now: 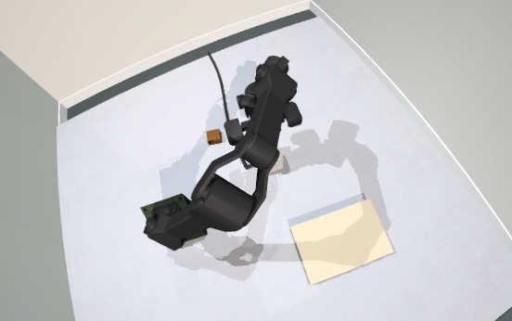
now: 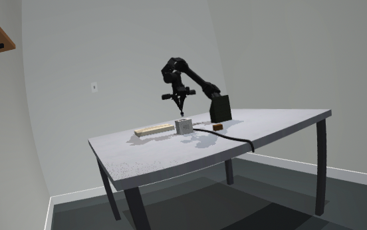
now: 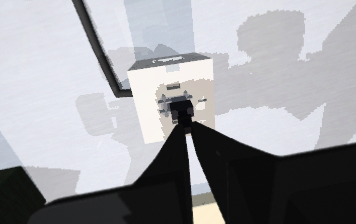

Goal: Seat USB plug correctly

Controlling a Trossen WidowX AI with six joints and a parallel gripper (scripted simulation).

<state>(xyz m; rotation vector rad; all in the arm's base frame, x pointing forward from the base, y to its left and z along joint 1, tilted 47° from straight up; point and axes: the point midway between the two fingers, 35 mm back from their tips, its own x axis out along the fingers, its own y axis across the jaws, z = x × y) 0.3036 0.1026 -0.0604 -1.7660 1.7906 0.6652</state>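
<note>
The black USB plug is 20 mm below my gripper tip. Also, from my gripper tip: brown block (140 mm behind, 140 mm to the left, 120 mm below); flat beige board (110 mm ahead, 310 mm to the right, 120 mm below).
</note>
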